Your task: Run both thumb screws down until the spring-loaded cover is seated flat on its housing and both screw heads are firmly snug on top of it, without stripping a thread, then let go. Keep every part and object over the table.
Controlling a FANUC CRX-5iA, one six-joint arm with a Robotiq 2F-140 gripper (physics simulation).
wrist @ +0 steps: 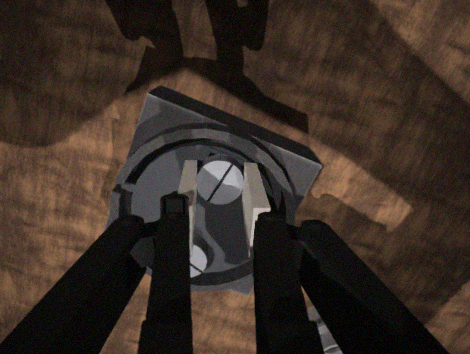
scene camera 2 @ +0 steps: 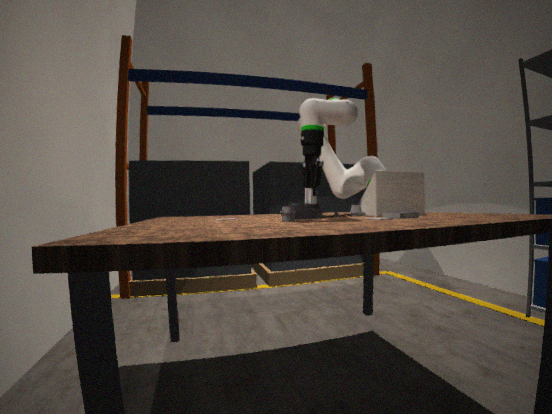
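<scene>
The dark grey housing sits on the table, its square corners showing around the round grey cover. One thumb screw with a slotted, light grey head stands at the upper middle of the cover in the wrist view. My gripper points straight down over the housing, its two pale fingertips against opposite sides of that head, shut on it. The second thumb screw shows at the lower left of the cover, partly hidden by the left finger. Whether the cover is seated flat cannot be told.
A large pale box stands right of the housing on the wooden table. A flat grey piece lies in front of it, and a small grey block is between. A shiny grey object shows partly at the wrist view's bottom.
</scene>
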